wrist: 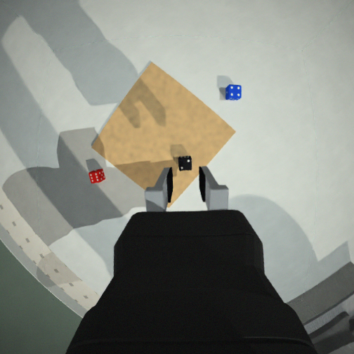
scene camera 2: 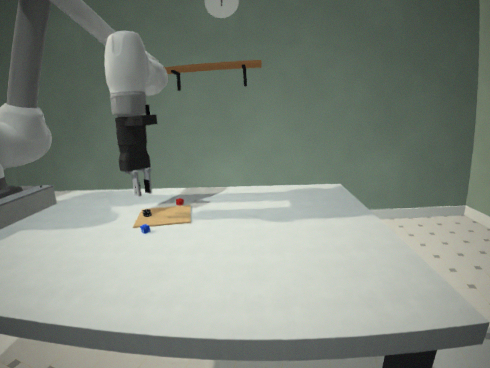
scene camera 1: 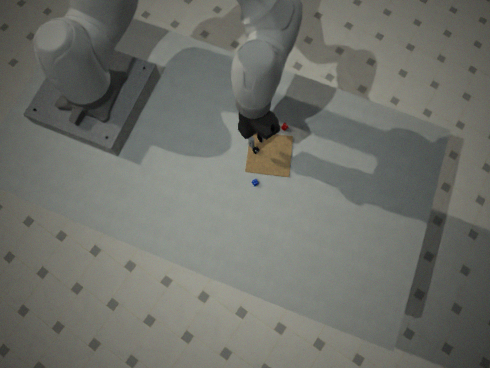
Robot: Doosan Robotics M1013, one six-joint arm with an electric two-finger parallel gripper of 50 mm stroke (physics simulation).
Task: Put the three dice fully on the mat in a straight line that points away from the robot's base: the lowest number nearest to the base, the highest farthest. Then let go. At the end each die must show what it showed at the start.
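Places are measured from the arm's base along level axes (x ahead, y left, z up), in centimetres.
Pixels of known places: gripper, fingertip midpoint: (scene camera 2: 143, 194) (scene camera 1: 255, 142); arm's base, origin of the base link: (scene camera 1: 92, 91).
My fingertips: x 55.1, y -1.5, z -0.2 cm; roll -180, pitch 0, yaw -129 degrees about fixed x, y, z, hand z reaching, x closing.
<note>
For each thing: its middle in the pictures, then the offset to it from my fingertips. Level surfaces: height alone.
- tan square mat, body centre: (scene camera 2: 164, 215) (scene camera 1: 269, 153) dx +4.9, dy +0.2, dz -6.1 cm
- black die, body centre: (scene camera 2: 147, 213) (scene camera 1: 255, 149) dx +0.4, dy -0.3, dz -5.1 cm
- blue die, body centre: (scene camera 2: 145, 228) (scene camera 1: 255, 182) dx +3.2, dy -10.6, dz -5.5 cm
- red die, body centre: (scene camera 2: 179, 201) (scene camera 1: 284, 127) dx +7.1, dy +10.4, dz -5.5 cm
- table, its level: dz -6.3 cm
The tan square mat (scene camera 1: 272, 167) (scene camera 2: 175, 217) (wrist: 185, 115) lies on the table. A black die (scene camera 1: 255, 150) (scene camera 2: 147, 213) (wrist: 185, 163) rests on it towards the base side, two pips up. A blue die (scene camera 1: 255, 183) (scene camera 2: 145, 229) (wrist: 233, 92) lies on the table off the mat, four pips up. A red die (scene camera 1: 284, 126) (scene camera 2: 180, 202) (wrist: 97, 176) lies off the mat on the opposite side, with what look like six pips up. My gripper (scene camera 1: 256, 141) (scene camera 2: 143, 193) (wrist: 185, 177) is open and empty, pointing down, above the black die and clear of it.
The robot's base plate (scene camera 1: 112, 134) stands on the table (scene camera 1: 200, 210) (scene camera 2: 260, 270) at the left in scene camera 1. Arm shadows fall across the mat and table. A wooden wall shelf (scene camera 2: 215, 66) hangs behind, well above the table.
</note>
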